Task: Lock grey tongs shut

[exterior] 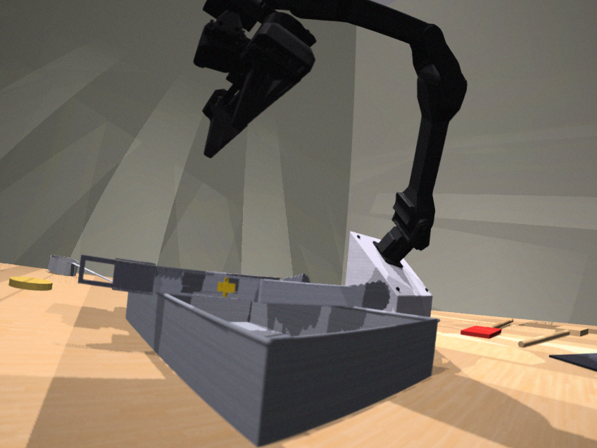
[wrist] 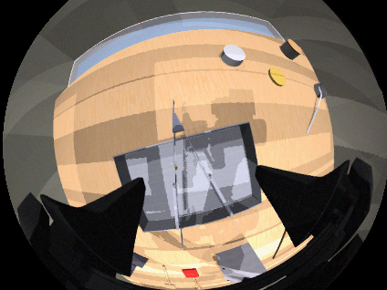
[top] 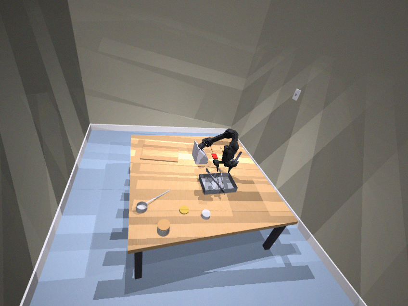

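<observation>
Right now the roasting tin is 18 cm below my gripper tip, 6 cm behind it and 1 cm to the left of it. From my gripper tip the other things lie so: red spatula: 56 cm behind, 20 cm below, 9 cm to the left; then white disc: 26 cm ahead, 19 cm below, 15 cm to the right; then yellow disc: 31 cm to the right, 20 cm below, 20 cm ahead.
</observation>
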